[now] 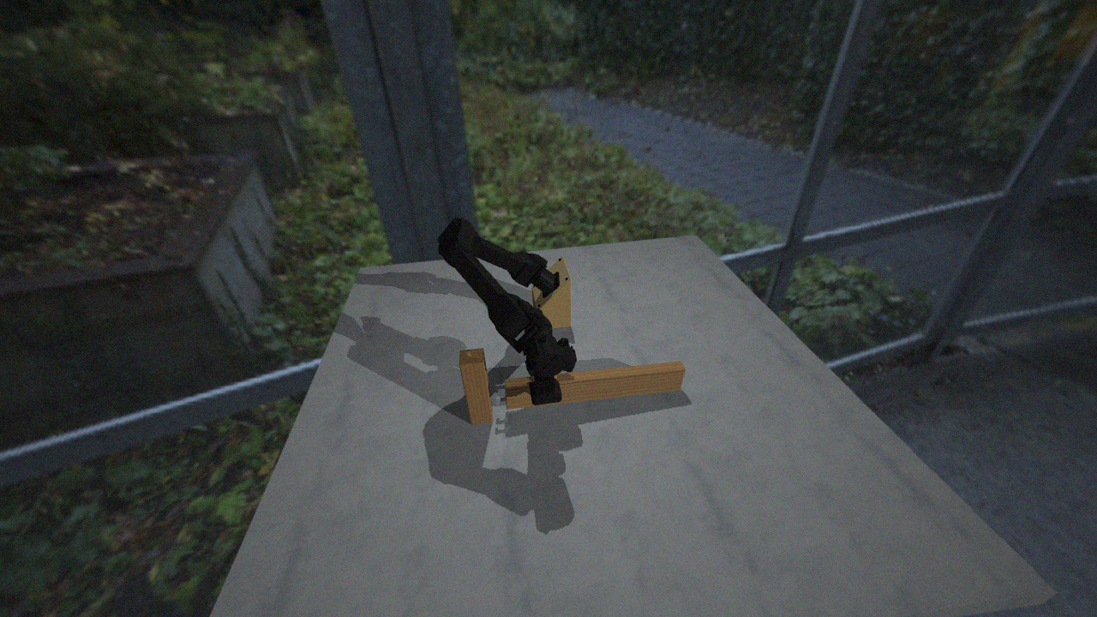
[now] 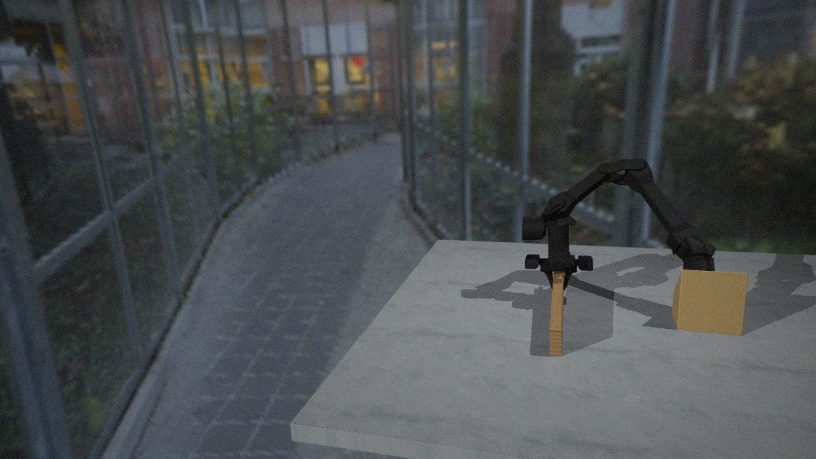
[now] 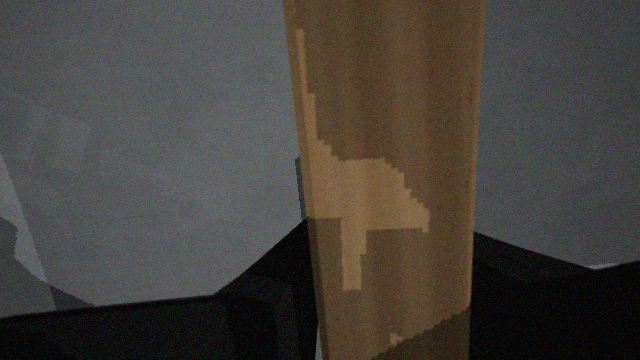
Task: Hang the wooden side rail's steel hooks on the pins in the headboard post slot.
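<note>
My gripper tip is 14 cm to the left of the wooden headboard post, 4 cm below it and 2 cm short of it.
</note>
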